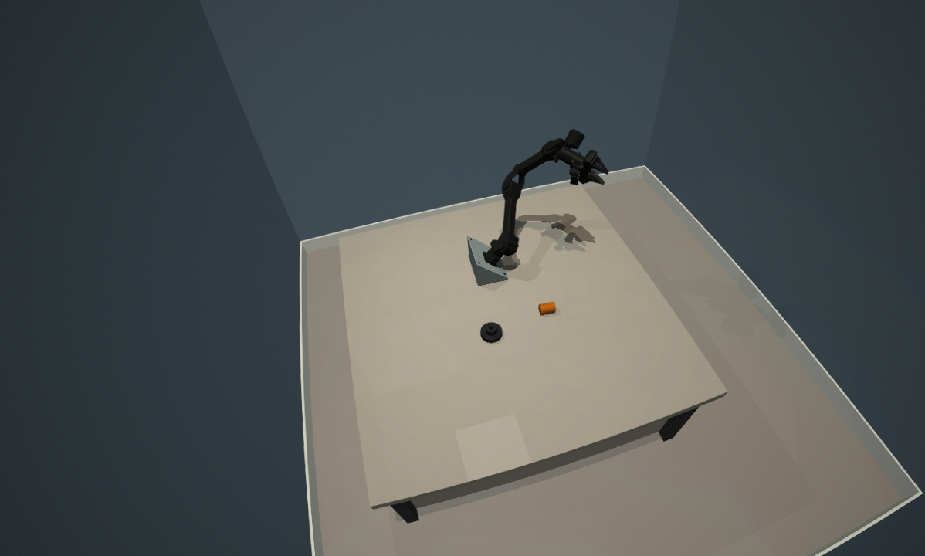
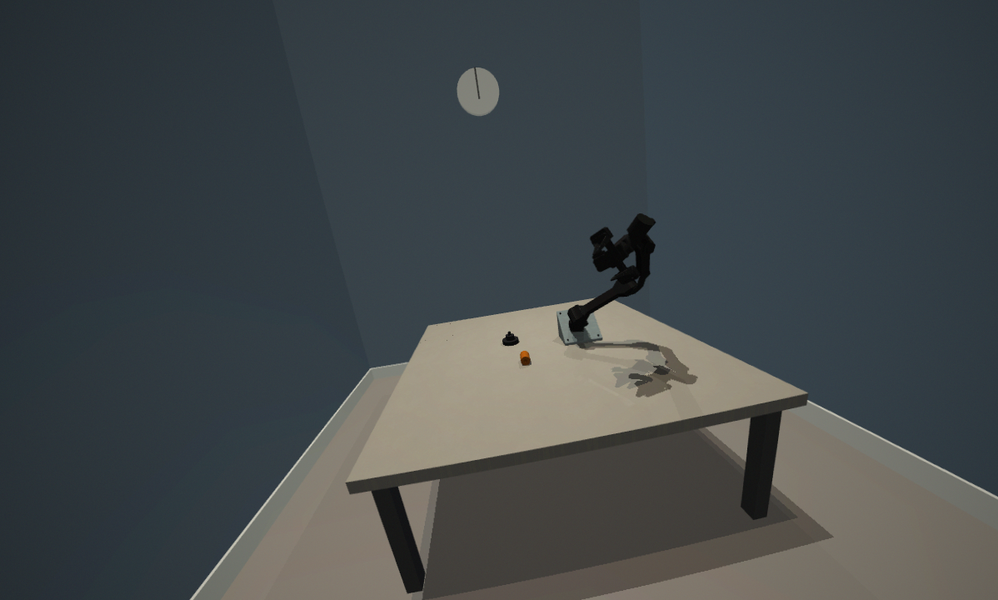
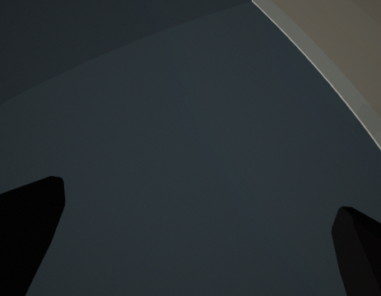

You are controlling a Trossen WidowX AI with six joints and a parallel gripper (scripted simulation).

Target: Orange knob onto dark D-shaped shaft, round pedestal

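Right now the orange knob is 270 mm ahead of my gripper tip, 280 mm to the right of it and 400 mm below it. The rest, counted from my gripper tip: dark round pedestal 340 mm ahead, 520 mm to the right, 390 mm below.
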